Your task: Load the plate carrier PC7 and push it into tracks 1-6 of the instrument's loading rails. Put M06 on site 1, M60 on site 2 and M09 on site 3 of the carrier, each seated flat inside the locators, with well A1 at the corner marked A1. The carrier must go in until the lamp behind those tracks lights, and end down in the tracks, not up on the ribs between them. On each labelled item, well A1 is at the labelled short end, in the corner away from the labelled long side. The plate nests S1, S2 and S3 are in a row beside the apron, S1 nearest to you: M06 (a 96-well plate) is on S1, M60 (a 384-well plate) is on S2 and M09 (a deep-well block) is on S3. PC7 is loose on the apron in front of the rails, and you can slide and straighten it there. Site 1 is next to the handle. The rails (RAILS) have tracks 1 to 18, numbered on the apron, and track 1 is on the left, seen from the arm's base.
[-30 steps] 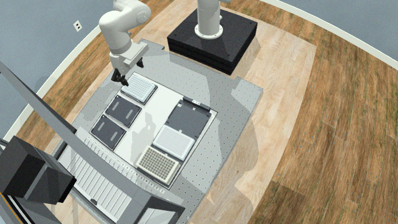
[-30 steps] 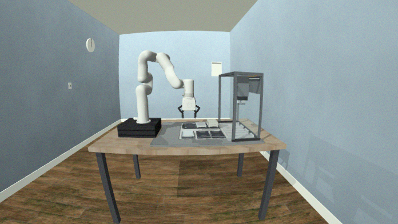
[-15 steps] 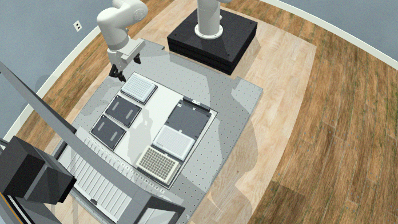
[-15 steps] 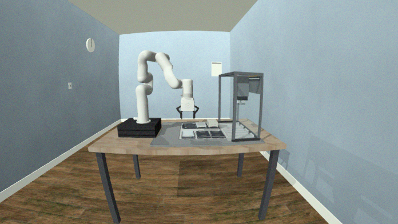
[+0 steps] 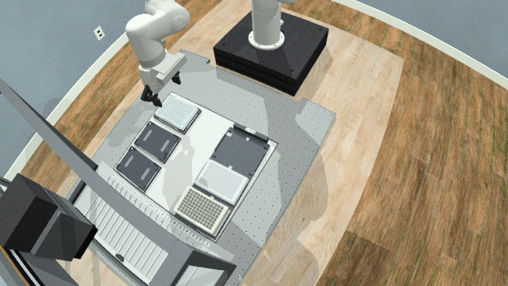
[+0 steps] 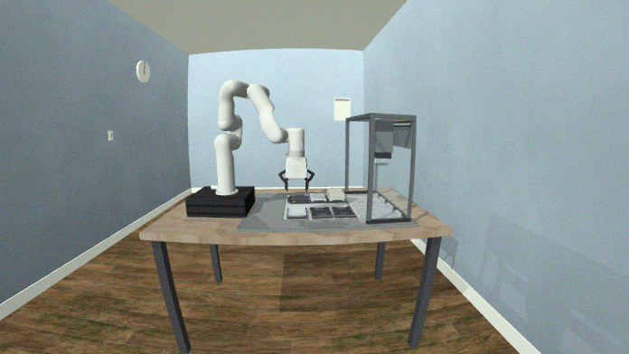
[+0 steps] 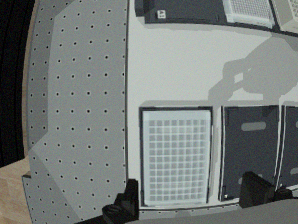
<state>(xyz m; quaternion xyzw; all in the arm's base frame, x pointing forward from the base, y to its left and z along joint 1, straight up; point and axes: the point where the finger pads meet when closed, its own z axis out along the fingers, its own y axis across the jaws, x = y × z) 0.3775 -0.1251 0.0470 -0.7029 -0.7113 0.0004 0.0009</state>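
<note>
The plate nest S1 lies 120 mm below my hand. The rest, counted from my hand: plate nest S2: 120 mm ahead, 120 mm below; then carrier PC7: 110 mm ahead, 260 mm to the left, 110 mm below; then plate nest S3: 220 mm ahead, 120 mm below.
</note>
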